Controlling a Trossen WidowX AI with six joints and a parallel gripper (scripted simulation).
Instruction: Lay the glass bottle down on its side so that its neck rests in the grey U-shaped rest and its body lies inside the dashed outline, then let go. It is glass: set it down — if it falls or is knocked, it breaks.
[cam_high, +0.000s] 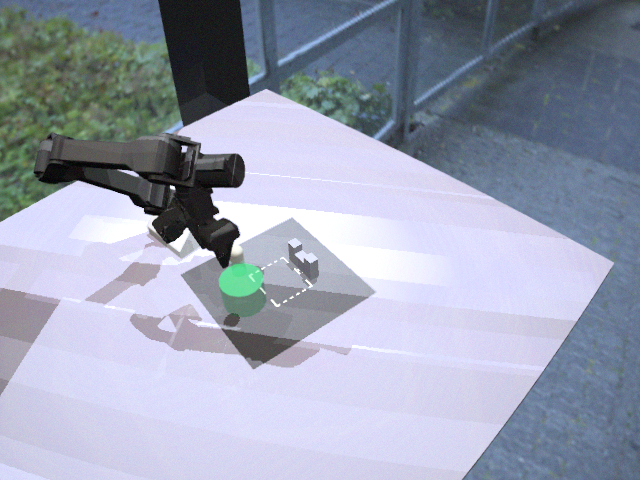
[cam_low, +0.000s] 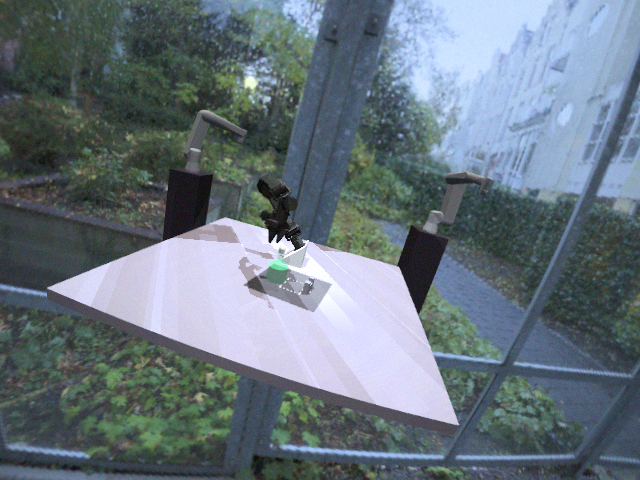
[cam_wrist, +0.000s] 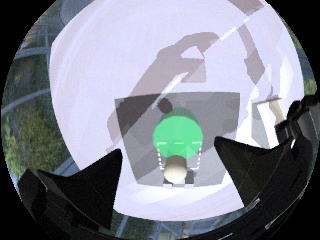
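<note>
My gripper tip is now 70 mm above the glass bottle, 50 mm to the right of it and 10 mm short of it. Round my gripper tip: mat (160 mm below, 120 mm to the left, 30 mm ahead).
</note>
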